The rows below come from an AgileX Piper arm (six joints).
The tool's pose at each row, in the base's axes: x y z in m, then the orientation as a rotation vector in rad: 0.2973 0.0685 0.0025 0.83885 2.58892 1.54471; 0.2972 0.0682 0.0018 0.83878 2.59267 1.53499; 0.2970 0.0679 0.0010 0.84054 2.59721 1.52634; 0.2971 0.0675 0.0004 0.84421 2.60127 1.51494; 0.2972 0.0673 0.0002 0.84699 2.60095 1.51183; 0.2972 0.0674 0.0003 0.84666 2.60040 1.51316; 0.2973 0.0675 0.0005 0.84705 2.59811 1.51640; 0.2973 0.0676 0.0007 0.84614 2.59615 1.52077; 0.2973 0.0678 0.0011 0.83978 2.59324 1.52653; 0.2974 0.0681 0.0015 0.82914 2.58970 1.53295; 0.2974 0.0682 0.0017 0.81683 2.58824 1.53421; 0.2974 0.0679 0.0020 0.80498 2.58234 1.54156; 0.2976 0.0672 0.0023 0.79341 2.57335 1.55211; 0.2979 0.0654 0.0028 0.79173 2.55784 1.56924; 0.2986 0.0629 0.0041 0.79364 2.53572 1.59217; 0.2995 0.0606 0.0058 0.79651 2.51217 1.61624
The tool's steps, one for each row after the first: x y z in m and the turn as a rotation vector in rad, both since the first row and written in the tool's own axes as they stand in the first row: -0.0002 -0.0007 0.0001 0.00587 -0.00303 -0.00155; -0.0004 -0.0016 0.0002 0.01189 -0.00504 -0.00143; -0.0008 -0.0022 0.0002 0.01891 -0.00912 -0.00081; -0.0010 -0.0024 0.0002 0.02020 -0.01137 0.00020; -0.0010 -0.0023 0.0002 0.01935 -0.01096 0.00017; -0.0010 -0.0020 0.0002 0.01685 -0.01073 0.00067; -0.0009 -0.0018 0.0002 0.01398 -0.00949 0.00067; -0.0007 -0.0014 0.0001 0.00964 -0.00760 -0.00283; -0.0005 -0.0009 0.0002 0.00438 -0.00532 -0.00913; -0.0004 -0.0007 0.0002 0.00218 -0.00437 -0.01730; -0.0005 -0.0006 -0.0002 -0.00480 -0.00295 -0.02471; -0.0009 -0.0005 -0.0009 -0.01470 -0.00174 -0.03185; -0.0018 -0.0006 -0.0025 -0.03002 -0.00211 -0.03231; -0.0032 -0.0002 -0.0050 -0.05096 -0.00374 -0.03035; -0.0046 0.0008 -0.0075 -0.07303 -0.00547 -0.02761
